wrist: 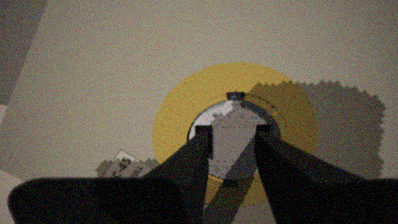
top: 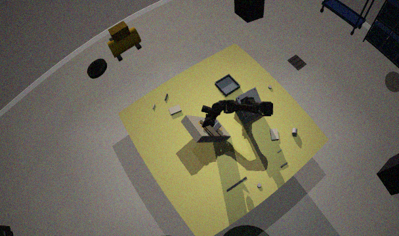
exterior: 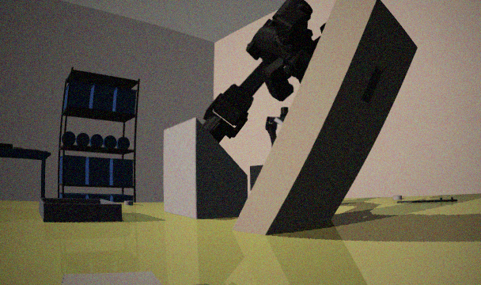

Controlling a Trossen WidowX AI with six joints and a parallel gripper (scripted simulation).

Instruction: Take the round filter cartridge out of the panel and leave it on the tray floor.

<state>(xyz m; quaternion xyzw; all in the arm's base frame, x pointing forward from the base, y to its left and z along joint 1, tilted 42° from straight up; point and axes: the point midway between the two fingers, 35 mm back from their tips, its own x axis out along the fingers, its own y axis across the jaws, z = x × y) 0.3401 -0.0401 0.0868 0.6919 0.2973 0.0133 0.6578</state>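
Now: the round filter cartridge 10 mm ahead of my gripper tip and 10 mm below it. From my gripper tip the other things lie so: tray (400 mm behind, 320 mm to the right, 220 mm below); then service panel (40 mm behind, 80 mm below).
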